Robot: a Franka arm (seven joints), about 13 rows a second.
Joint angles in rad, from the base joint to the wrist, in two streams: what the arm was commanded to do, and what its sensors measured. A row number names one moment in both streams.
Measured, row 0:
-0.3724 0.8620 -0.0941 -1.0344 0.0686 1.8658 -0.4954
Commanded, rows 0 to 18:
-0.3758 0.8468 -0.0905 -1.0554 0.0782 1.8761 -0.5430
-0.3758 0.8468 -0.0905 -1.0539 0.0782 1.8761 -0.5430
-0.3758 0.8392 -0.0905 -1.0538 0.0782 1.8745 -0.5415
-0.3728 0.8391 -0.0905 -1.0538 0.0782 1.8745 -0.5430
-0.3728 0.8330 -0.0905 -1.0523 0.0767 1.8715 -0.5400
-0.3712 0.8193 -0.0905 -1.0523 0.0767 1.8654 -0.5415
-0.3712 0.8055 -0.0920 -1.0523 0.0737 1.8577 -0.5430
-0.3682 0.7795 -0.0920 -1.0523 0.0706 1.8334 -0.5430
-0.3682 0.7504 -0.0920 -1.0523 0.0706 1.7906 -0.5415
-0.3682 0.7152 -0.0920 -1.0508 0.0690 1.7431 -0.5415
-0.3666 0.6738 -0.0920 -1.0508 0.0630 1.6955 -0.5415
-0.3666 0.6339 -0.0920 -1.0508 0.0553 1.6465 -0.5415
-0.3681 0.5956 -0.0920 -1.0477 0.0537 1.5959 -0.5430
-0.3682 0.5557 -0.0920 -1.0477 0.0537 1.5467 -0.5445
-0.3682 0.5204 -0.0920 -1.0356 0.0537 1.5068 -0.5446
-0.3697 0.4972 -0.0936 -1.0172 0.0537 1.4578 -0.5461
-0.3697 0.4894 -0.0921 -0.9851 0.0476 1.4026 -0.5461
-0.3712 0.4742 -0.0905 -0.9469 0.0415 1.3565 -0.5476
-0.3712 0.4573 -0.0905 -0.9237 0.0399 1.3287 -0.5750
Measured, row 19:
-0.3691 0.4824 -0.0943 -0.9790 0.0573 1.3910 -0.5294
